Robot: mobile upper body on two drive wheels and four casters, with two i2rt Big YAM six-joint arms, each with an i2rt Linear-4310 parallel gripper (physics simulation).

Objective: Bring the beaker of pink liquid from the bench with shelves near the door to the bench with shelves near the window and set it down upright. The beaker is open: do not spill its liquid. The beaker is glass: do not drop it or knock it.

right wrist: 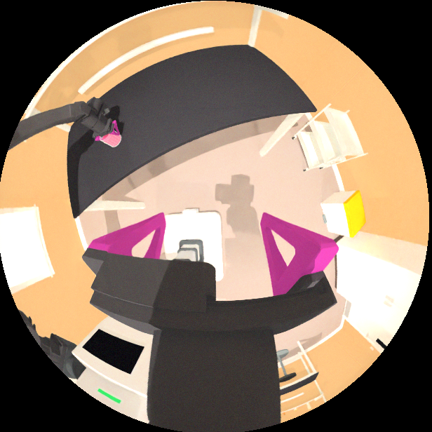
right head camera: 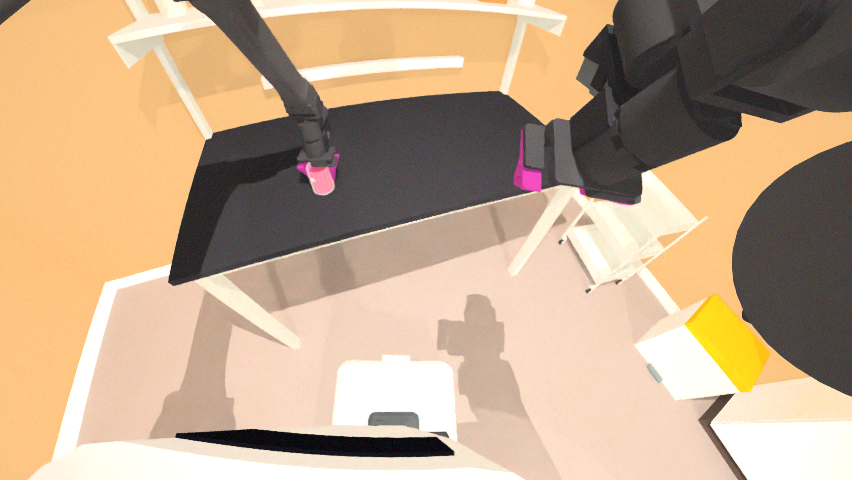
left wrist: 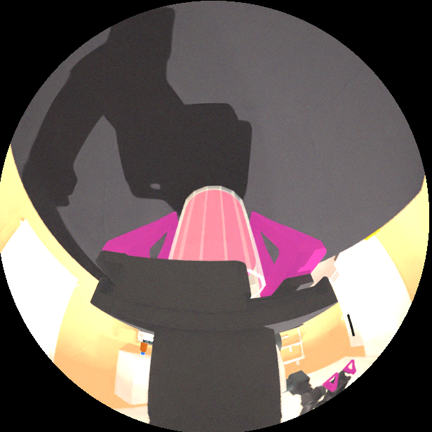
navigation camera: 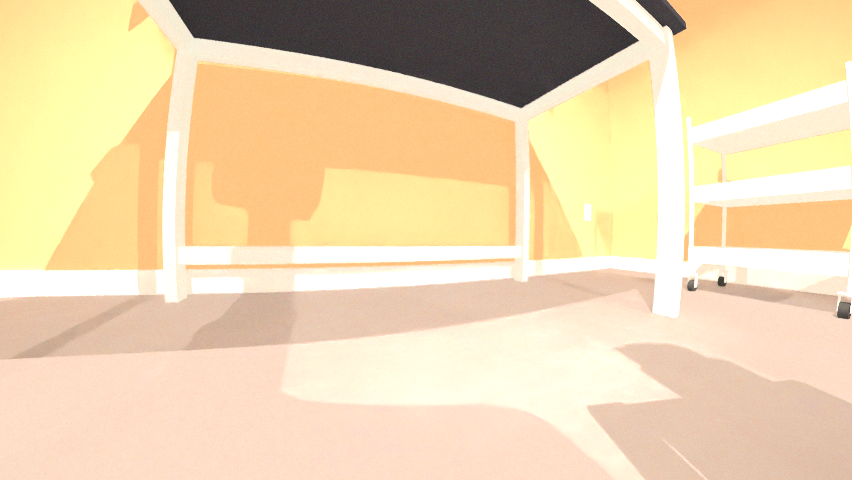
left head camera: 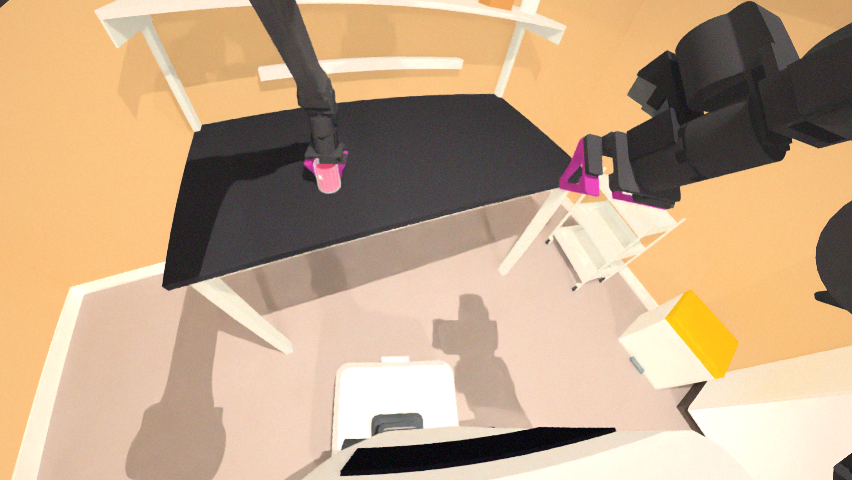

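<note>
The glass beaker of pink liquid (left head camera: 328, 178) (right head camera: 321, 180) (left wrist: 212, 227) (right wrist: 111, 139) is upright or nearly so, over the left part of the black bench top (left head camera: 417, 155) (right head camera: 417, 155) (left wrist: 320, 100) (right wrist: 200, 90). My left gripper (left head camera: 327, 166) (right head camera: 319, 169) (left wrist: 213, 216) is shut on the beaker, one magenta finger on each side. I cannot tell whether the beaker's base touches the top. My right gripper (right wrist: 212, 217) is open and empty, at the right of both head views, near the bench's right end. The bench also shows from below in the navigation camera (navigation camera: 357, 47).
A white shelf (left head camera: 357, 7) (right head camera: 357, 8) runs above the back of the bench. A white cart (left head camera: 596, 238) (right wrist: 332, 140) (navigation camera: 769, 193) stands right of the bench. A white cabinet with a yellow top (left head camera: 703, 333) (right head camera: 727, 342) (right wrist: 354, 212) stands nearer. Bench legs (left head camera: 244, 316) (navigation camera: 667, 178) stand at the front.
</note>
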